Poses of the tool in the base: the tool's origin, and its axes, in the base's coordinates. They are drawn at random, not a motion.
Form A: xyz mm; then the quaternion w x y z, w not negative.
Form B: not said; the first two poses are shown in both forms.
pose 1, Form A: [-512 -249 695 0.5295 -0.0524 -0.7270 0.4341]
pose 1, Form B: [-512 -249 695 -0.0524 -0.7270 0.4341 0.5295]
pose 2, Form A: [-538 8 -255 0.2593 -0.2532 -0.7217 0.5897]
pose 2, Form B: [-538 8 -255 -0.2532 -0.7217 0.5897 0.2593]
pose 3, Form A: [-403 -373 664 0.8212 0.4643 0.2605 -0.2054]
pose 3, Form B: [-403 -373 664 0.4643 0.2605 -0.2054 0.8212]
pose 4, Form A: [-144 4 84 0.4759 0.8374 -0.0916 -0.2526]
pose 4, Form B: [-144 4 84 0.8374 -0.0916 -0.2526 0.4759]
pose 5, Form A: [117 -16 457 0.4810 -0.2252 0.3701 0.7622]
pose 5, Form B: [117 -16 457 -0.2252 0.3701 0.7622 0.4810]
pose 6, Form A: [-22 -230 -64 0.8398 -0.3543 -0.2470 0.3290]
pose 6, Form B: [-22 -230 -64 -0.3543 -0.2470 0.3290 0.8398]
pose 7, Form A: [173 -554 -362 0.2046 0.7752 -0.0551 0.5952]
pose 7, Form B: [173 -554 -362 0.7752 -0.0551 0.5952 0.2046]
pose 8, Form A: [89 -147 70 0.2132 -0.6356 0.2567 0.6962]
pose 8, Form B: [89 -147 70 -0.6356 0.2567 0.6962 0.2132]
